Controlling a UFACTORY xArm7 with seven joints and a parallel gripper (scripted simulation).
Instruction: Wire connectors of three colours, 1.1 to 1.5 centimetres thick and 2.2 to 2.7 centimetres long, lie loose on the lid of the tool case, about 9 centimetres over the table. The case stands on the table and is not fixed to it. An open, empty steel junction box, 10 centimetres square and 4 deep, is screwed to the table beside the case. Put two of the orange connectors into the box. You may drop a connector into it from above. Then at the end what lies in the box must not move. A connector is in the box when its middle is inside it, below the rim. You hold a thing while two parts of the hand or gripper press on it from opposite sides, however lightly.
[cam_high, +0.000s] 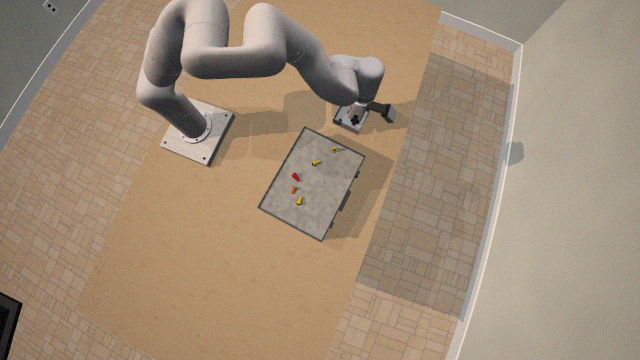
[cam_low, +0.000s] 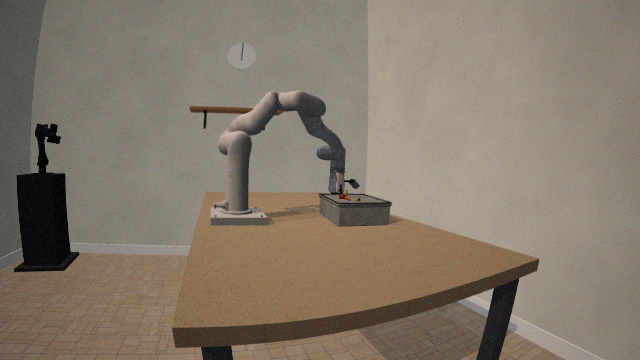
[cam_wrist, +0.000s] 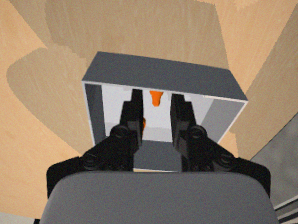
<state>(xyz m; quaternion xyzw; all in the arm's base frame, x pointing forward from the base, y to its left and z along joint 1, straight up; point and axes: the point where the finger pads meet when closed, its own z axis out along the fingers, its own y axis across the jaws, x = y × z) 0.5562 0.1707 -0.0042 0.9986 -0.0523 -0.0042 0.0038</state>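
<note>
Now: the junction box floor 30 mm below my hand and 20 mm behind it. From my hand the other things lie so: tool case (280 mm to the right, 90 mm behind, 30 mm above); then red connector (280 mm to the right, 140 mm behind, 60 mm above).
</note>
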